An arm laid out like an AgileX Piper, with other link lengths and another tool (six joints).
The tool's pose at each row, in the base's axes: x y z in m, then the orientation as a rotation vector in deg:
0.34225, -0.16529, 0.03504, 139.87, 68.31, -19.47
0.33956, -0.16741, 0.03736, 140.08, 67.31, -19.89
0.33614, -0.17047, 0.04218, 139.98, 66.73, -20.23
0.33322, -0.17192, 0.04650, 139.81, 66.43, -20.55
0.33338, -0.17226, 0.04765, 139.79, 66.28, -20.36
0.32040, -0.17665, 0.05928, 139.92, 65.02, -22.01
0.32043, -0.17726, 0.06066, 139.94, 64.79, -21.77
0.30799, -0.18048, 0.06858, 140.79, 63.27, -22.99
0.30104, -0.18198, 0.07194, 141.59, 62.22, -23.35
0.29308, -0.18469, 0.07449, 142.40, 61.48, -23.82
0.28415, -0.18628, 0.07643, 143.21, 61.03, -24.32
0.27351, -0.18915, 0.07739, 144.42, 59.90, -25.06
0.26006, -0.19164, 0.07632, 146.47, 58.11, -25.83
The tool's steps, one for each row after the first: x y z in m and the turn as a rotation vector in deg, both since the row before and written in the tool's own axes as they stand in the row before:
-0.00400, -0.00039, -0.00099, 0.10, -0.46, 0.65
-0.00607, 0.00024, -0.00271, -0.09, -0.41, 0.32
-0.00449, -0.00037, -0.00300, -0.08, -0.35, 0.12
-0.00059, 0.00061, -0.00086, -0.13, 0.06, 0.13
-0.01565, -0.00465, -0.00752, 0.48, -1.28, 0.61
-0.00095, 0.00073, -0.00092, -0.13, 0.08, 0.20
-0.01323, -0.00569, -0.00452, 0.88, -0.80, 0.99
-0.00684, -0.00354, -0.00159, 0.60, -0.18, 0.79
-0.00798, -0.00367, -0.00014, 0.72, -0.15, 0.56
-0.00770, -0.00516, 0.00004, 0.80, -0.08, 0.35
-0.00926, -0.00579, 0.00178, 1.10, -0.23, 0.84
-0.01015, -0.00835, 0.00394, 1.73, -0.06, 1.39

